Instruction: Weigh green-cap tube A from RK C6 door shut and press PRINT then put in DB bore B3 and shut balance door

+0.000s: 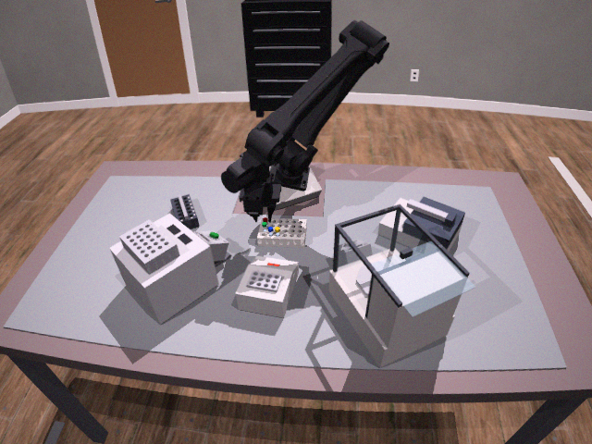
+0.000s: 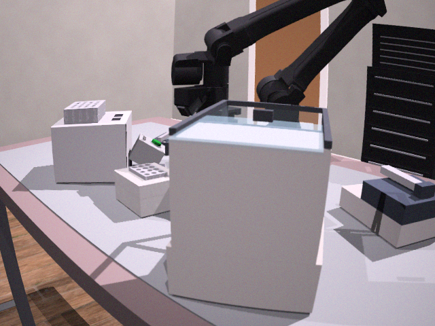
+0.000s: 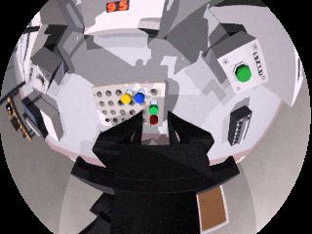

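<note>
Now: the tube 20 mm behind my hand and 40 mm below it. Also, from my hand: dry block 190 mm ahead, 50 mm to the left, 40 mm below; black block 60 mm behind, 270 mm to the right, 50 mm below; tube rack RK 10 mm behind, 50 mm to the left, 50 mm below.
</note>
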